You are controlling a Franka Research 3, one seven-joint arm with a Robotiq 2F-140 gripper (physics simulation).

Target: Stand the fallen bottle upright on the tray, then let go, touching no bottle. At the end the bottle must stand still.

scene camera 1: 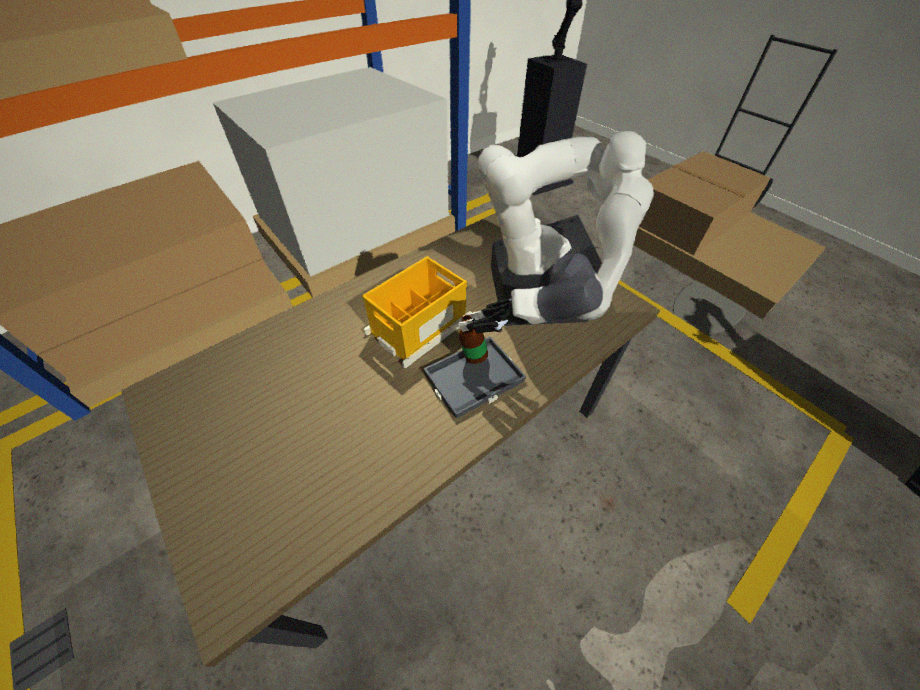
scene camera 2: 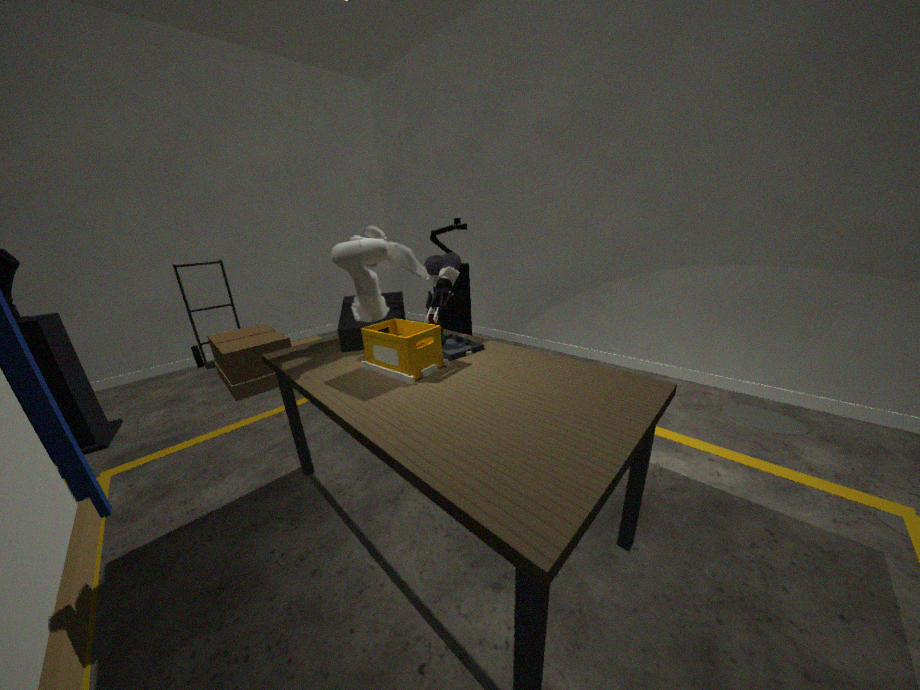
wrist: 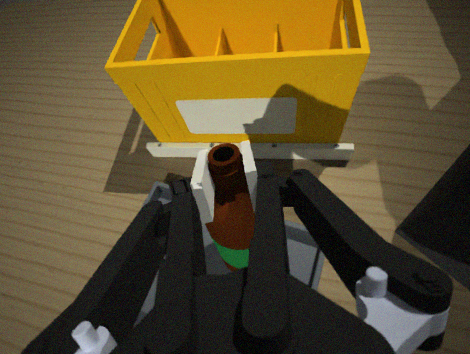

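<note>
The brown bottle [scene camera 1: 474, 349] [wrist: 233, 225] with a green band stands roughly upright, its base over the back part of the grey tray [scene camera 1: 462, 386] [scene camera 2: 464, 348] [wrist: 304, 257]. Whether the base touches the tray floor I cannot tell. My gripper [scene camera 1: 468, 324] [scene camera 2: 433, 314] [wrist: 227, 161] is shut on the bottle's neck, with the white finger pads on both sides and the open mouth showing between them in the wrist view. In scene camera 2 the bottle is mostly hidden behind the crate. My fingers hide part of its body in the wrist view.
A yellow crate [scene camera 1: 405, 334] [scene camera 2: 401, 351] [wrist: 240, 80] with dividers stands close beside the tray, on white strips. It is upright and near the bottle. The wooden table [scene camera 1: 297, 445] [scene camera 2: 520, 415] bears them. The arm's base is at the table's far end.
</note>
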